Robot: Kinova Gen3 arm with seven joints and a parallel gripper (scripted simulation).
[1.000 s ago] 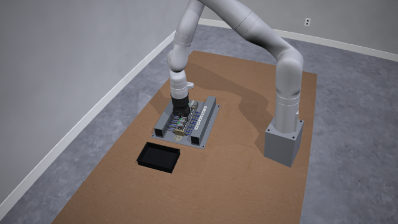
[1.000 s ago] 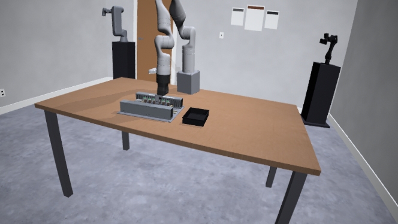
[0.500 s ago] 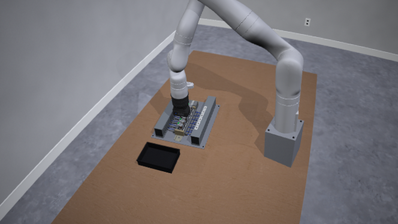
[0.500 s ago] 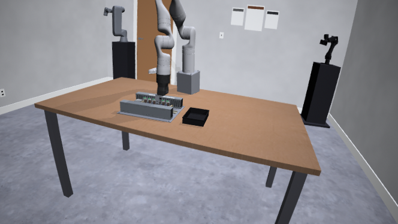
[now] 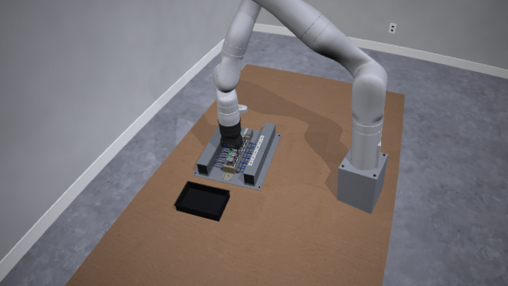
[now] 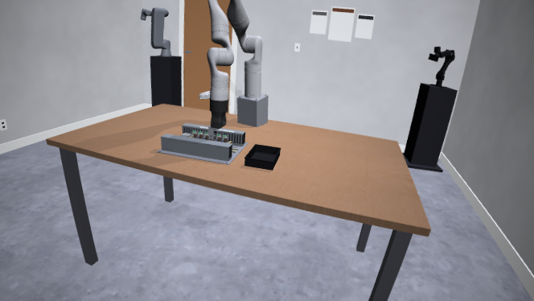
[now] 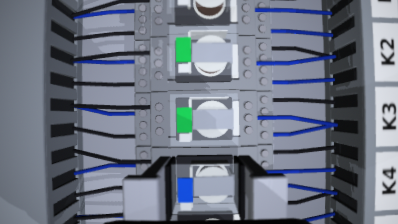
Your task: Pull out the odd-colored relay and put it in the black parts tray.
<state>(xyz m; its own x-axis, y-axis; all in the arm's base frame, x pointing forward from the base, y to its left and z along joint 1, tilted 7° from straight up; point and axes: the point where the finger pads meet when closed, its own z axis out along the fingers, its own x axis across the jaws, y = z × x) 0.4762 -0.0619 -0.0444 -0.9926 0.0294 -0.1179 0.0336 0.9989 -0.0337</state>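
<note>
Right now my hand is 10 mm above the k4 relay. Round my hand: k2 relay: 60 mm to the right, 10 mm below; k3 relay: 30 mm to the right, 10 mm below; grey relay panel: 40 mm to the right, 30 mm below.
</note>
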